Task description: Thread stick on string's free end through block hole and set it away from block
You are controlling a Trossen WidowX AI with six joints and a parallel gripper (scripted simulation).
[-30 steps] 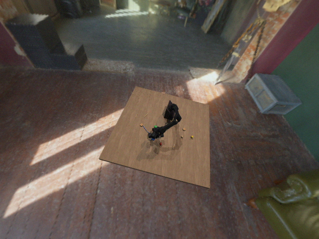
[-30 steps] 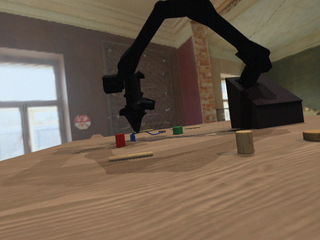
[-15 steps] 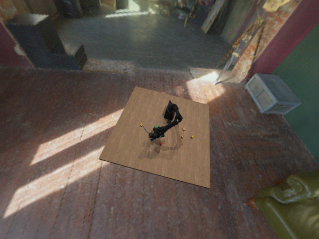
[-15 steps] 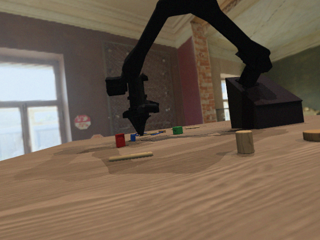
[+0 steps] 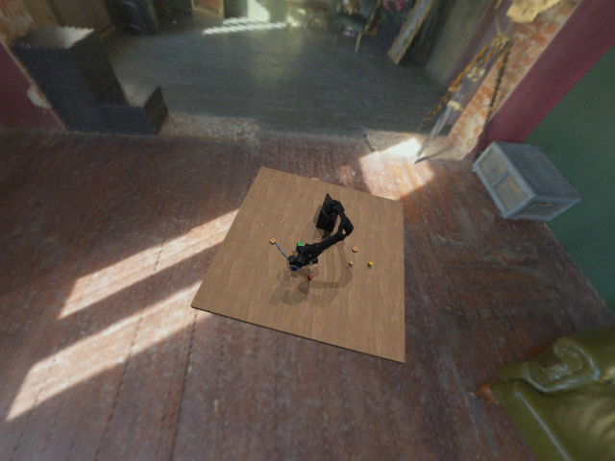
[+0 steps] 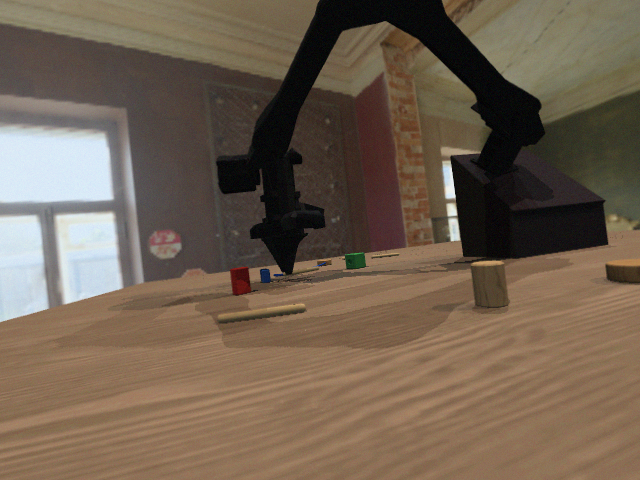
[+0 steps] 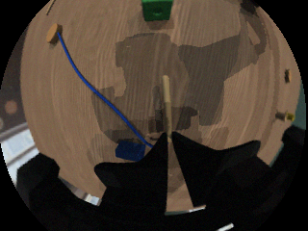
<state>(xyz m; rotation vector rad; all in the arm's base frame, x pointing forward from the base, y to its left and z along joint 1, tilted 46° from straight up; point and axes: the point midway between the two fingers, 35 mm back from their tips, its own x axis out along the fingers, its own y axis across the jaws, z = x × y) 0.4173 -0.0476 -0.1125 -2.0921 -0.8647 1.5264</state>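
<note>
Now: the blue block 3 cm ahead of my gripper tip and 5 cm to the right of it. From my gripper tip the other things lie so: green block: 16 cm behind, 4 cm to the right; round wooden button: 16 cm behind, 23 cm to the right, 1 cm below; red block: 8 cm ahead, 6 cm to the left, 1 cm above.
</note>
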